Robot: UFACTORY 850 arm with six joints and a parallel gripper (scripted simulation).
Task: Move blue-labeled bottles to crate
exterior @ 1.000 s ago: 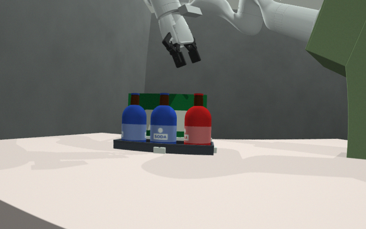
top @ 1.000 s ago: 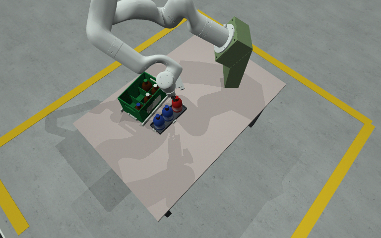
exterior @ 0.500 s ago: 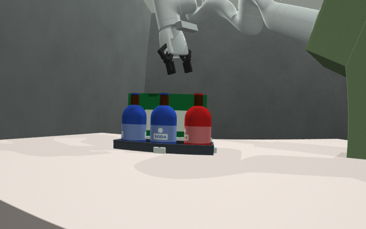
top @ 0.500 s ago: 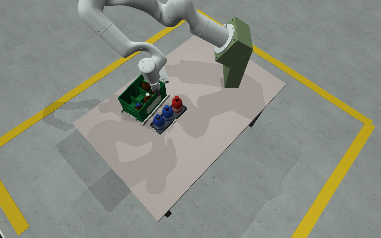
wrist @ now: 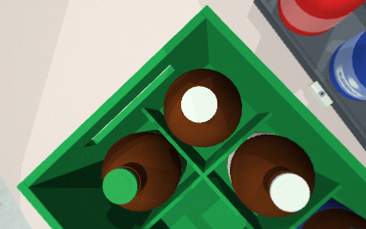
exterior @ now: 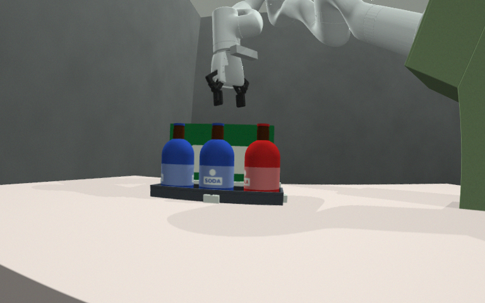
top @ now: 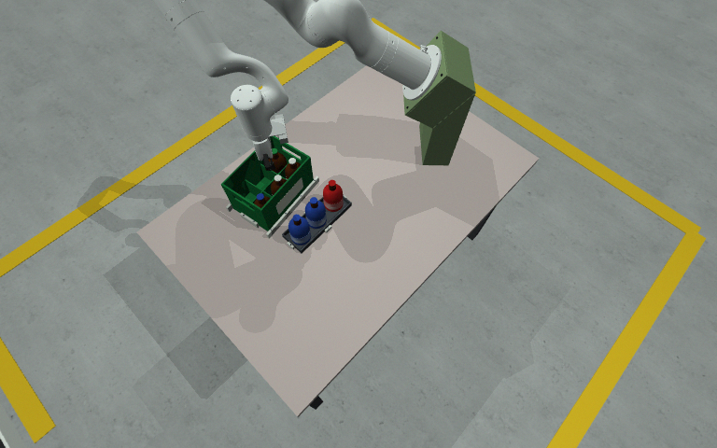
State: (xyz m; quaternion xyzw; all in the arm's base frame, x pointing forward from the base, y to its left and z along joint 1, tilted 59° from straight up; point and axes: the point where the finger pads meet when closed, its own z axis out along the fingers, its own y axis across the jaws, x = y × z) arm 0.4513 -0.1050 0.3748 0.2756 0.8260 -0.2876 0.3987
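My hand is 210 mm to the right of the red-labeled bottle, 160 mm above it and 50 mm past it. From my hand the other things lie so: dark tray: 240 mm below, 190 mm to the left, 40 mm ahead; then green crate: 170 mm below, 10 mm to the right, 10 mm ahead; then brown-necked bottle: 160 mm below, 110 mm ahead, 20 mm to the left.
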